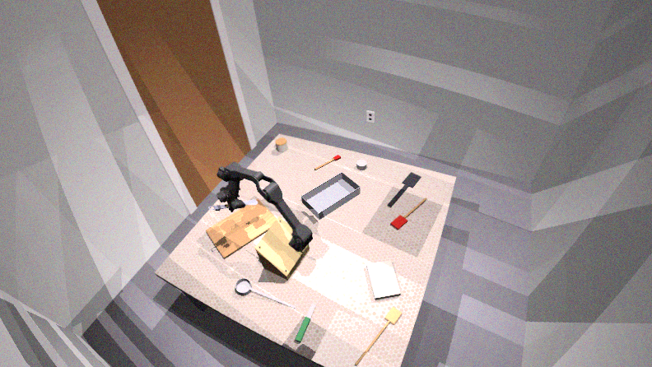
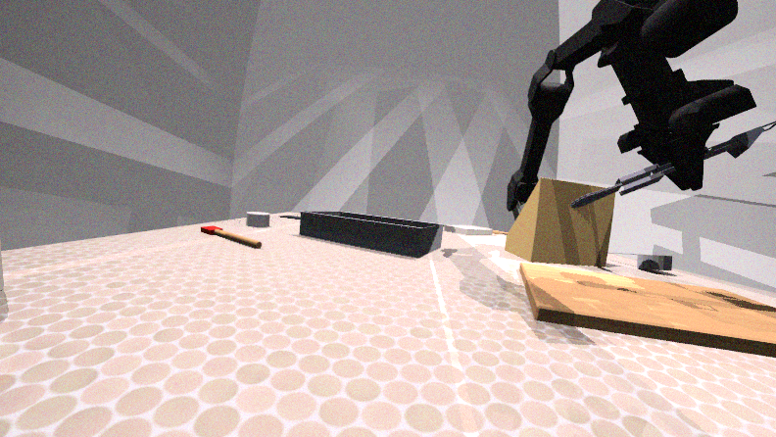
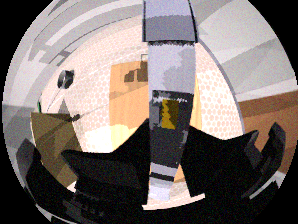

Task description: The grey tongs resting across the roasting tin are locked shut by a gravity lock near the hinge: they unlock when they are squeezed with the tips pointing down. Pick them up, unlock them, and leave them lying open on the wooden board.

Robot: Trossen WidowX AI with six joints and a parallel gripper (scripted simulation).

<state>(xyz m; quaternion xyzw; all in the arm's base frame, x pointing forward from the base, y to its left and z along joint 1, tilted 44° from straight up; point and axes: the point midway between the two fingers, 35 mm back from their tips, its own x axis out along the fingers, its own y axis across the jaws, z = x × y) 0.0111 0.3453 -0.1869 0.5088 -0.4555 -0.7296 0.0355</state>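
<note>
My gripper tip is 2 cm short of the wooden board, 1 cm to the left of it and 15 cm above it. Round my gripper tip: roasting tin: 41 cm ahead, 38 cm to the right, 13 cm below; cork-lidded jar: 71 cm ahead, 15 cm to the left, 12 cm below; red-tipped stick: 71 cm ahead, 24 cm to the right, 15 cm below.
</note>
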